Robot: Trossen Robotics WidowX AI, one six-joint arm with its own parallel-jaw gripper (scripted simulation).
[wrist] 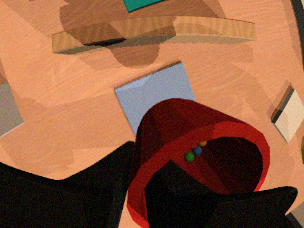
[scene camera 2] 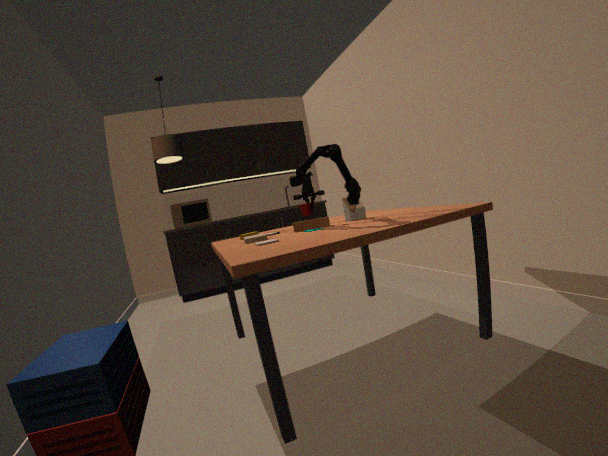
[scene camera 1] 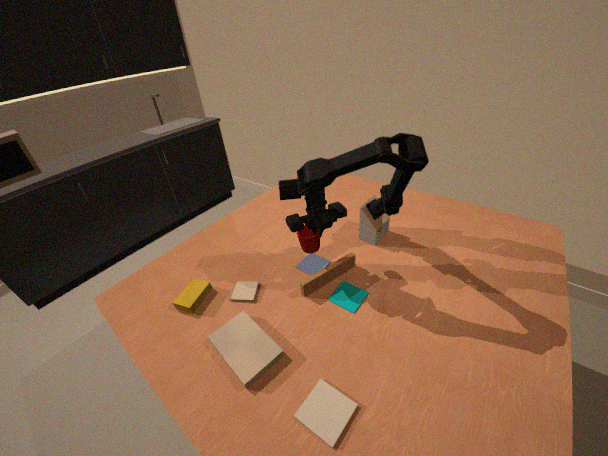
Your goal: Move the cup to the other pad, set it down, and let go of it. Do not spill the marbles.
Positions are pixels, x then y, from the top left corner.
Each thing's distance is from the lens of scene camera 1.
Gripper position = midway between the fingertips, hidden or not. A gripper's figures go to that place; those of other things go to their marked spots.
my gripper [scene camera 1: 318,237]: 0.85 m
large beige slab [scene camera 1: 249,352]: 0.72 m
yellow block [scene camera 1: 195,292]: 0.90 m
low wooden bar [scene camera 1: 321,278]: 0.82 m
teal pad [scene camera 1: 349,297]: 0.81 m
The marked spots on the large beige slab and the low wooden bar are 0.30 m apart.
